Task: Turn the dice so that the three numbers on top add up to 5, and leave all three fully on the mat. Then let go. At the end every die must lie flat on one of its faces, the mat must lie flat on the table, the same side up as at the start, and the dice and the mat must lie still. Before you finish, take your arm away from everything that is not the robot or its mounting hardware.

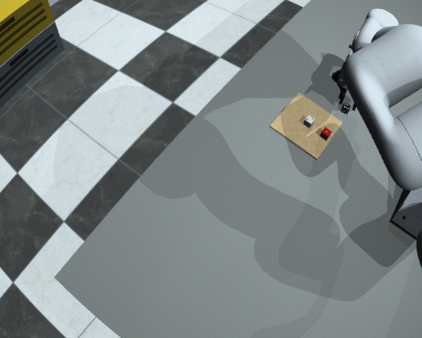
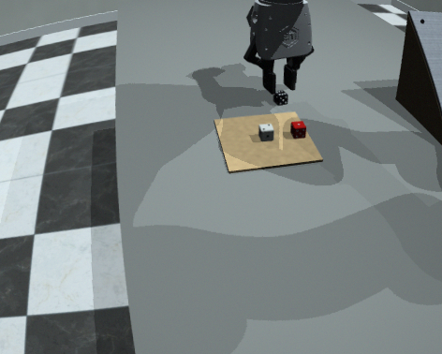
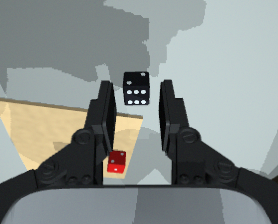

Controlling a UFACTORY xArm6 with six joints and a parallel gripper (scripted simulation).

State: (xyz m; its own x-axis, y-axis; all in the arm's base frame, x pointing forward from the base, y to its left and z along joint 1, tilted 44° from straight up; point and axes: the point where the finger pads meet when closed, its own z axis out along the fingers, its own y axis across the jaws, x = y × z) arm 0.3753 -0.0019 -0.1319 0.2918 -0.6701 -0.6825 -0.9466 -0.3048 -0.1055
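My gripper is now 1 cm to the right of the black die and 4 cm above it. Also, from my hand: red die: 1 cm behind, 12 cm to the left, 3 cm below; white die: 4 cm ahead, 12 cm to the left, 3 cm below; tan mat: 4 cm ahead, 12 cm to the left, 4 cm below.
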